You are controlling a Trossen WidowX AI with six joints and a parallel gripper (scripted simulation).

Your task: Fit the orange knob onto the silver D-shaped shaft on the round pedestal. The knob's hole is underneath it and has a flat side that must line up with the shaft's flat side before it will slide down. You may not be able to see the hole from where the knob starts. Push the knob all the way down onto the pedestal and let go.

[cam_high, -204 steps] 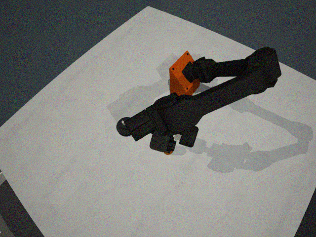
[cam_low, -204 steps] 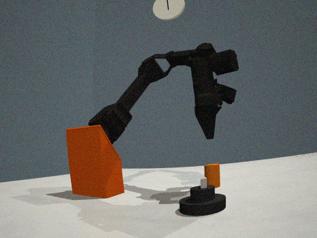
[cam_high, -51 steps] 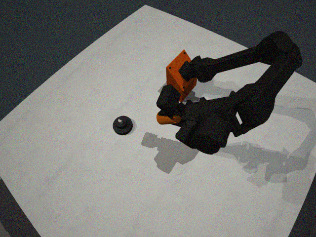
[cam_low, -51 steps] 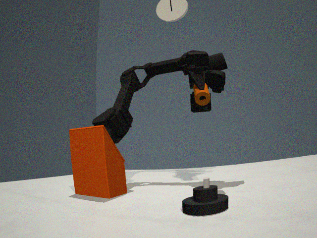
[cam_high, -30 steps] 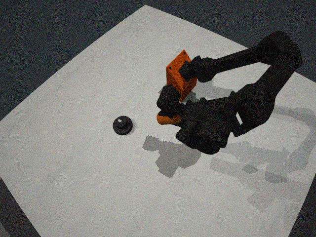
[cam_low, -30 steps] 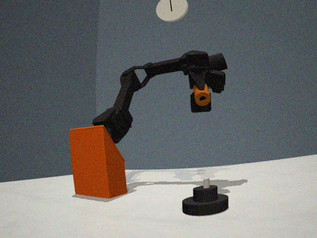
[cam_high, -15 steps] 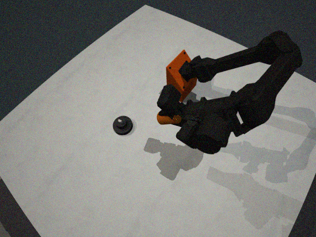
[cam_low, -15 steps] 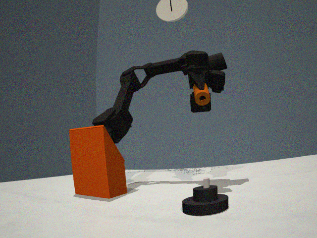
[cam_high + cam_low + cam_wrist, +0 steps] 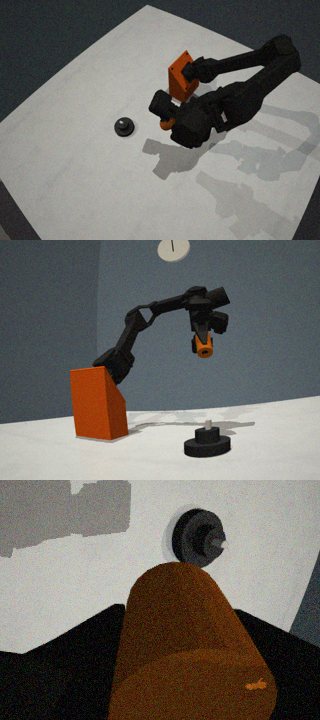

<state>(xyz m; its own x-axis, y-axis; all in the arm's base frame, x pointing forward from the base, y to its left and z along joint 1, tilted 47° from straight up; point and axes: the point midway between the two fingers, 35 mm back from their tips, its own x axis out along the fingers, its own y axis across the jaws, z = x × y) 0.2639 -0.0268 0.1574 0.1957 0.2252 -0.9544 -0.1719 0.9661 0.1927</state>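
Now: gripper tip 3 cm below the orange knob, 2 cm to the right of it and 1 cm past it. From my gripper tip the other things lie so: round dark pedestal 20 cm to the right, 18 cm below, 4 cm ahead.
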